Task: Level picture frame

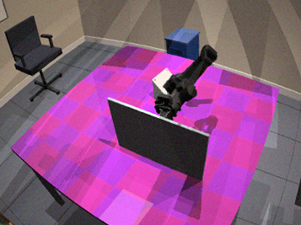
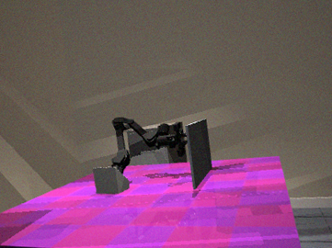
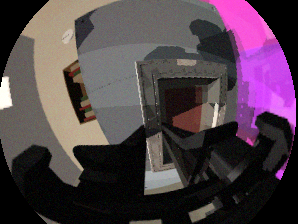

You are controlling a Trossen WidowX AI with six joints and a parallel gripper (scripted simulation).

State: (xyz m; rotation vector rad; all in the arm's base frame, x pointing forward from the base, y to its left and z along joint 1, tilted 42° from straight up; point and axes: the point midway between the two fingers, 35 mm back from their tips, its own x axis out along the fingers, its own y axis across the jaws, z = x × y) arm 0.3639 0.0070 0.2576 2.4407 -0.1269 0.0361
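Right now my gripper tip is 10 mm short of the picture frame, 10 mm to the right of it and 50 mm above it. From my gripper tip the other things lie so: grey wall panel 20 mm ahead, 10 mm to the left, 70 mm below.
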